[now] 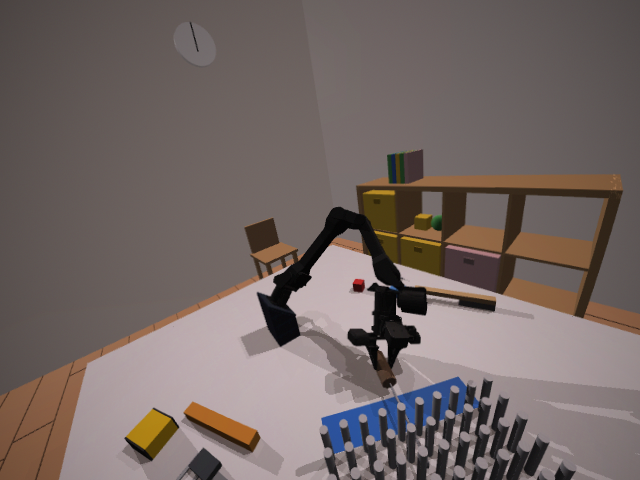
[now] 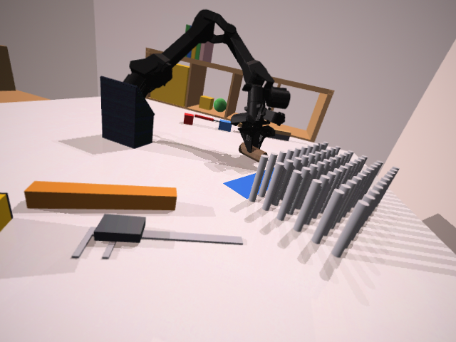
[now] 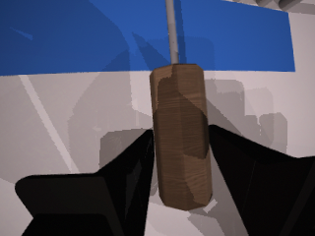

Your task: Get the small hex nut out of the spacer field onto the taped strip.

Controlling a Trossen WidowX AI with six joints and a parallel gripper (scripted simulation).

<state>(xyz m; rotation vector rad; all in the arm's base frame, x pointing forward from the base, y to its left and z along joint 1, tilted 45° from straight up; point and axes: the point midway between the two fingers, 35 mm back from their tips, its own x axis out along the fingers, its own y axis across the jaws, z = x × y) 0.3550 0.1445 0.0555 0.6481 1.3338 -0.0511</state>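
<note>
Now: gripper tip 9 cm short of the blue taped strip, 4 cm to the left of it and 4 cm above it. Also, from my gripper tip: thin metal rod (10 cm ahead, 4 cm to the right); orange bar (16 cm behind, 40 cm to the right, 2 cm below); blue cube (21 cm behind, 32 cm to the left, 2 cm below).
</note>
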